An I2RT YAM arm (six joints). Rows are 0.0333 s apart.
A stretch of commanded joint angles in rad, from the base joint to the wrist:
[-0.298 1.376 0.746 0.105 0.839 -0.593]
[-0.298 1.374 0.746 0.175 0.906 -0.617]
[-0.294 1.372 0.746 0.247 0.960 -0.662]
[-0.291 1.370 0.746 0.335 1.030 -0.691]
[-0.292 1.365 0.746 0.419 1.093 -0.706]
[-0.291 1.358 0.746 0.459 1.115 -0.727]
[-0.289 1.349 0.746 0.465 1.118 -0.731]
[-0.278 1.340 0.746 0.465 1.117 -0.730]
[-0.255 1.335 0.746 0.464 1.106 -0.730]
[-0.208 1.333 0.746 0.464 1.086 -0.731]
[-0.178 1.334 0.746 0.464 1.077 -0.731]
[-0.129 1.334 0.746 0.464 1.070 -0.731]
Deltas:
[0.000 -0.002 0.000 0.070 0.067 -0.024]
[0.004 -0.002 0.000 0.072 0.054 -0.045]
[0.003 -0.002 0.000 0.088 0.070 -0.029]
[-0.001 -0.005 0.000 0.084 0.063 -0.015]
[0.001 -0.007 0.000 0.040 0.022 -0.021]
[0.002 -0.009 0.000 0.006 0.003 -0.004]
[0.011 -0.009 0.000 0.000 -0.001 0.001]
[0.023 -0.005 0.000 -0.001 -0.011 0.000]
[0.047 -0.002 0.000 0.000 -0.020 -0.001]
[0.030 0.001 0.000 0.000 -0.009 0.000]
[0.049 0.000 0.000 0.000 -0.007 0.000]

